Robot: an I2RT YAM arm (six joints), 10 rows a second.
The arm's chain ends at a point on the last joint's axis. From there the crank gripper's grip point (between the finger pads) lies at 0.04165 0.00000 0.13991 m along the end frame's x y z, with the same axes.
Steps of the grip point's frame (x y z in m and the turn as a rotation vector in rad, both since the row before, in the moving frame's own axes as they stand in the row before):
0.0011 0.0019 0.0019 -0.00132 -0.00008 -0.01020
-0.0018 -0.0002 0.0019 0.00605 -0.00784 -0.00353
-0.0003 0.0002 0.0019 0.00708 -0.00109 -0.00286
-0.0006 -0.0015 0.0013 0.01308 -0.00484 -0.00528
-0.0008 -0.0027 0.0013 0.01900 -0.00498 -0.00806
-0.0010 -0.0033 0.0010 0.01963 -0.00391 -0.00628
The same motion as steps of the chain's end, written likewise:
0.0011 0.0021 0.0019 -0.00132 -0.00008 -0.01020
-0.0007 0.0008 0.0016 0.00605 -0.00784 -0.00353
-0.0001 0.0013 0.0019 0.00708 -0.00109 -0.00286
0.0001 0.0005 0.0011 0.01308 -0.00484 -0.00528
-0.0001 0.0003 0.0011 0.01900 -0.00498 -0.00806
-0.0004 -0.0003 0.0009 0.01963 -0.00391 -0.00628

